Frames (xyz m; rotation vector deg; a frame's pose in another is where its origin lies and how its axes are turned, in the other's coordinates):
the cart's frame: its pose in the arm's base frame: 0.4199 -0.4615 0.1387 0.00 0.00 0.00
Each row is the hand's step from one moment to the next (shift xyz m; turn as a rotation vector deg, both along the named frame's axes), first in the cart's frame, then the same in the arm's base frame.
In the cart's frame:
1: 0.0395 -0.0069 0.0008 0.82 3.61 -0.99
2: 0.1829 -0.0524 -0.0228 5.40 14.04 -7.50
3: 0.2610 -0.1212 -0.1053 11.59 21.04 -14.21
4: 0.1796 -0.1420 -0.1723 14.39 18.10 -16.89
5: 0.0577 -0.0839 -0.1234 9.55 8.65 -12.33
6: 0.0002 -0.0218 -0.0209 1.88 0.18 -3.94
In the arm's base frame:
1: 0.0395 -0.0069 0.0008 0.82 3.61 -0.99
2: 0.1829 -0.0524 -0.0228 5.40 14.04 -7.50
3: 0.2610 -0.1212 -0.1053 11.59 21.04 -14.21
4: 0.1796 -0.1420 -0.1723 14.39 18.10 -16.89
5: 0.0577 -0.0839 -0.1234 9.55 8.65 -12.33
6: 0.0002 -0.0218 -0.0209 1.88 0.18 -3.94

